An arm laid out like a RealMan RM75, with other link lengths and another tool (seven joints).
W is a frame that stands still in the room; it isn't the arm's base.
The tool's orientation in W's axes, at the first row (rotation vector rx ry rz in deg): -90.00 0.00 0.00
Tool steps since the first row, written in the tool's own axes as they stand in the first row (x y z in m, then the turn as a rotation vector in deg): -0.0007 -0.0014 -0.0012 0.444 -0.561 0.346; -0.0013 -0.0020 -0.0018 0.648 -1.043 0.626; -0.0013 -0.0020 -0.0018 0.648 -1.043 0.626; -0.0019 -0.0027 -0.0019 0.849 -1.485 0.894; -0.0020 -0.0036 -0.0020 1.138 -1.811 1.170; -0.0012 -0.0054 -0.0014 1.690 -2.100 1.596; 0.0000 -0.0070 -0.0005 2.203 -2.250 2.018; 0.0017 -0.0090 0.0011 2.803 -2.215 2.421
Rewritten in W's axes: -0.0007 -0.0012 0.0014 0.444 0.346 0.561; -0.0013 -0.0018 0.0020 0.648 0.626 1.043; -0.0013 -0.0018 0.0020 0.648 0.626 1.043; -0.0019 -0.0019 0.0027 0.849 0.894 1.485; -0.0020 -0.0020 0.0036 1.138 1.170 1.811; -0.0012 -0.0014 0.0054 1.690 1.596 2.100; 0.0000 -0.0005 0.0070 2.203 2.018 2.250; 0.0017 0.0011 0.0090 2.803 2.421 2.215
